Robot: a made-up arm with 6 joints. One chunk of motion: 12 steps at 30 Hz.
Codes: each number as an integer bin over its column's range. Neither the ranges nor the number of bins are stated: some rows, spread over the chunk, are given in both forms.
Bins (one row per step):
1: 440 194 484 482 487 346
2: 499 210 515 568 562 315
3: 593 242 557 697 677 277
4: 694 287 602 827 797 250
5: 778 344 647 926 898 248
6: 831 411 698 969 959 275
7: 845 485 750 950 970 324
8: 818 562 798 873 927 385
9: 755 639 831 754 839 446
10: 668 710 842 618 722 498
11: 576 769 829 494 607 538
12: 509 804 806 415 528 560
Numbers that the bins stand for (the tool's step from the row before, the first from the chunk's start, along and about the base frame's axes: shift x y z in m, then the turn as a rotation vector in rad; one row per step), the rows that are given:
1: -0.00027 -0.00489 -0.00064 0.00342 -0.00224 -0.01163
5: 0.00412 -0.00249 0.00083 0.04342 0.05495 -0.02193
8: 0.00464 0.00100 0.00219 0.03865 0.05898 -0.00753
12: 0.00062 0.00488 0.00226 -0.00261 0.00347 0.01086
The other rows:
2: 0.00049 -0.00464 -0.00036 0.01117 0.00820 -0.01489
3: 0.00172 -0.00412 0.00002 0.02279 0.02420 -0.01889
4: 0.00303 -0.00340 0.00042 0.03450 0.04089 -0.02172
6: 0.00481 -0.00142 0.00129 0.04730 0.06343 -0.01910
7: 0.00500 -0.00023 0.00176 0.04559 0.06496 -0.01395
9: 0.00382 0.00223 0.00249 0.02793 0.04674 -0.00112
10: 0.00269 0.00337 0.00259 0.01568 0.03046 0.00434
11: 0.00150 0.00432 0.00247 0.00450 0.01446 0.00855

